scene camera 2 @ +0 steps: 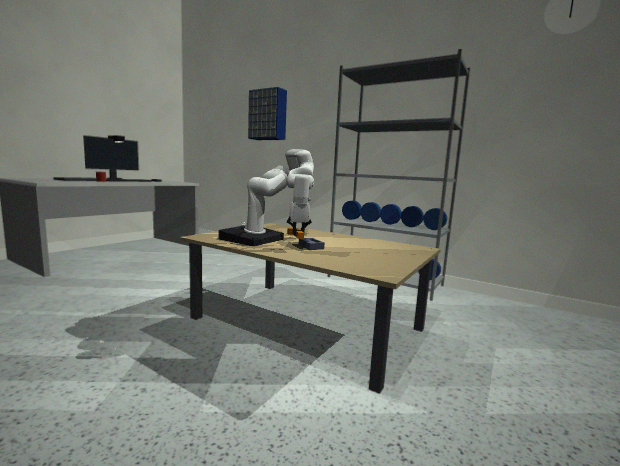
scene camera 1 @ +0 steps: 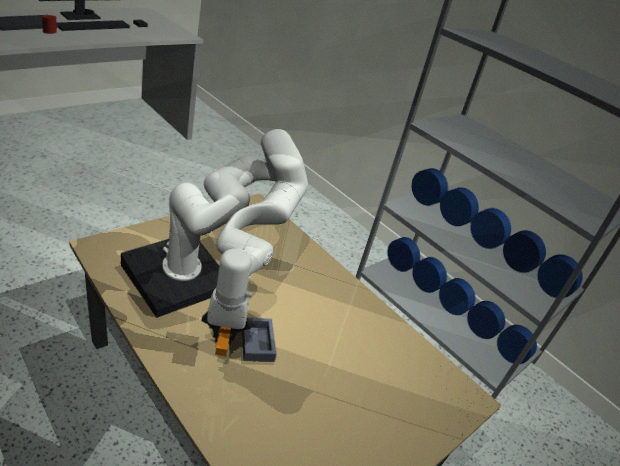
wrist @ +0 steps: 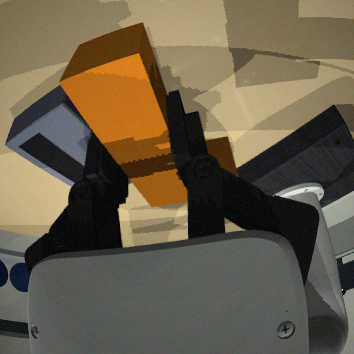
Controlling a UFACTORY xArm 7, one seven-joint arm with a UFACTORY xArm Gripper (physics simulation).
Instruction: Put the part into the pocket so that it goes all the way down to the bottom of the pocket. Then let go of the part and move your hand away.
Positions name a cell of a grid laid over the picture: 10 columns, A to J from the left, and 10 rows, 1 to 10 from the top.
Labels:
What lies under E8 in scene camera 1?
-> A dark grey pocket block.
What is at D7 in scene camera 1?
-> My gripper.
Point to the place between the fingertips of my gripper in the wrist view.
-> E4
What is my gripper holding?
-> An orange L-shaped block.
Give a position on a dark grey pocket block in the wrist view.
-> B4

